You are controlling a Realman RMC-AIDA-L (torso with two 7-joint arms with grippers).
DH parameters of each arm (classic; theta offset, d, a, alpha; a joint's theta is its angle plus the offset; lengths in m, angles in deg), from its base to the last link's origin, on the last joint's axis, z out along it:
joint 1: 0 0.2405 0 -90
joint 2: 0 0 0 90
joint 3: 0 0.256 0 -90
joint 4: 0 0 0 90
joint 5: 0 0.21 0 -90
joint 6: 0 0 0 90
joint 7: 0 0.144 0 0
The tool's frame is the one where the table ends.
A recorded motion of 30 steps. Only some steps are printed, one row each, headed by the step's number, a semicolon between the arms.
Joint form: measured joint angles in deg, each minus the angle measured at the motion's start. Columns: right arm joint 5, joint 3, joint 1, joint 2, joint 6, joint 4, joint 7; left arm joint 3, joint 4, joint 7, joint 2, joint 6, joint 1, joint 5.
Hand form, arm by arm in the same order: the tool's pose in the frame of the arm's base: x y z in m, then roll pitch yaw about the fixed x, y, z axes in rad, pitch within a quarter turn. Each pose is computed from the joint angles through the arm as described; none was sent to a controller.
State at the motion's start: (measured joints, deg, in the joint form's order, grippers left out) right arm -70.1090 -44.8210 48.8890 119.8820 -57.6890 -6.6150 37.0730; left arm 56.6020 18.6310 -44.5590 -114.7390 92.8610 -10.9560 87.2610
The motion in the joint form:
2: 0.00 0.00 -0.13 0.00 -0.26 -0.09 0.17; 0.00 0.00 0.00 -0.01 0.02 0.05 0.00
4: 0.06 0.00 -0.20 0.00 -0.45 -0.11 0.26; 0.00 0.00 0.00 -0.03 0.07 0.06 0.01
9: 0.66 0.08 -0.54 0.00 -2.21 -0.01 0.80; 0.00 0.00 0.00 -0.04 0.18 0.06 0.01
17: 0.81 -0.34 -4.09 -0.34 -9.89 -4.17 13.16; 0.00 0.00 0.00 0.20 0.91 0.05 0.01
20: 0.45 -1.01 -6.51 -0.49 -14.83 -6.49 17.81; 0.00 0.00 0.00 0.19 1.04 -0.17 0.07
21: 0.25 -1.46 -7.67 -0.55 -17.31 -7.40 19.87; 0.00 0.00 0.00 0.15 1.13 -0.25 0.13
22: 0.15 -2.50 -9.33 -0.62 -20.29 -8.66 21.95; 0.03 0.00 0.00 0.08 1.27 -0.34 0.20
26: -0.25 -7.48 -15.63 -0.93 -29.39 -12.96 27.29; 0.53 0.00 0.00 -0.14 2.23 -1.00 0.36
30: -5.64 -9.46 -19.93 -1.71 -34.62 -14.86 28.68; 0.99 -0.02 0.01 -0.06 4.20 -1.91 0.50
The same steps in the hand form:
2: 0.1962 0.4271 -0.0506 -2.3172 0.7015 -0.0096; -0.3383 0.2063 -0.0195 -2.7852 -0.7022 0.2496
4: 0.1962 0.4268 -0.0503 -2.3174 0.7051 -0.0092; -0.3381 0.2062 -0.0196 -2.7860 -0.7030 0.2497
9: 0.1949 0.4244 -0.0486 -2.3193 0.7375 -0.0017; -0.3378 0.2060 -0.0196 -2.7870 -0.7044 0.2491
17: 0.1963 0.4144 -0.0277 -2.4247 0.9355 -0.0836; -0.3373 0.2054 -0.0175 -2.7909 -0.7091 0.2433
20: 0.1986 0.4036 -0.0183 -2.4963 1.0051 -0.1121; -0.3363 0.2065 -0.0176 -2.7932 -0.7101 0.2392
21: 0.1998 0.3972 -0.0150 -2.5442 1.0341 -0.1355; -0.3356 0.2067 -0.0179 -2.7954 -0.7112 0.2380
22: 0.2022 0.3881 -0.0115 -2.6032 1.0587 -0.1618; -0.3347 0.2068 -0.0184 -2.7990 -0.7129 0.2367
26: 0.2144 0.3517 -0.0052 -2.8292 1.0882 -0.2784; -0.3291 0.2081 -0.0204 -2.8218 -0.7226 0.2252
30: 0.2315 0.3211 -0.0083 -2.9830 1.0130 -0.3577; -0.3220 0.2098 -0.0196 -2.8499 -0.7402 0.2027

